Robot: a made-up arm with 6 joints. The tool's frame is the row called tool.
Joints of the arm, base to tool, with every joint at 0 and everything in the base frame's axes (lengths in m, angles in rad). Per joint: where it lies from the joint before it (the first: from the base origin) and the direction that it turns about. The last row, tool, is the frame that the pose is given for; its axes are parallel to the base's.
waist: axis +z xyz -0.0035 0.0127 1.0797
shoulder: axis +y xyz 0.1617 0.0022 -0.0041
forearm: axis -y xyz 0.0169 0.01 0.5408
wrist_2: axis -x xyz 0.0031 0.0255 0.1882
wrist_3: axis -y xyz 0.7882 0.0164 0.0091
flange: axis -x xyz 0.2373 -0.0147 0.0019
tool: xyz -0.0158 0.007 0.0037
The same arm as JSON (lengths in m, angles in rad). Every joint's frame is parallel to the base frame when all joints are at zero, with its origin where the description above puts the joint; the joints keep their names.
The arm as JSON. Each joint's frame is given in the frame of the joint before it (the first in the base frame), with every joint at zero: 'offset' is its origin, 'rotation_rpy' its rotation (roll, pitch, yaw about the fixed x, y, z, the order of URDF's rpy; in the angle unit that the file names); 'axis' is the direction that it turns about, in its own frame. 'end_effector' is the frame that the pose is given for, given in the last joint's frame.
{"length_unit": "m", "angle_unit": "rad", "chain": [{"id": "waist", "offset": [-0.0035, 0.0127, 1.0797], "rotation_rpy": [0.0, 0.0, 0.0], "axis": "+z"}, {"id": "shoulder", "offset": [0.1617, 0.0022, -0.0041], "rotation_rpy": [0.0, 0.0, 0.0], "axis": "+y"}, {"id": "forearm", "offset": [0.0169, 0.01, 0.5408], "rotation_rpy": [0.0, 0.0, 0.0], "axis": "-y"}, {"id": "wrist_2", "offset": [0.0031, 0.0255, 0.1882], "rotation_rpy": [0.0, 0.0, 0.0], "axis": "-x"}, {"id": "wrist_3", "offset": [0.7882, 0.0164, 0.0091], "rotation_rpy": [0.0, 0.0, 0.0], "axis": "-y"}, {"id": "flange", "offset": [0.2373, -0.0147, 0.0019], "rotation_rpy": [0.0, 0.0, 0.0], "axis": "-x"}], "end_effector": {"offset": [-0.0158, 0.007, 0.0037], "rotation_rpy": [0.0, 0.0, 0.0]}}
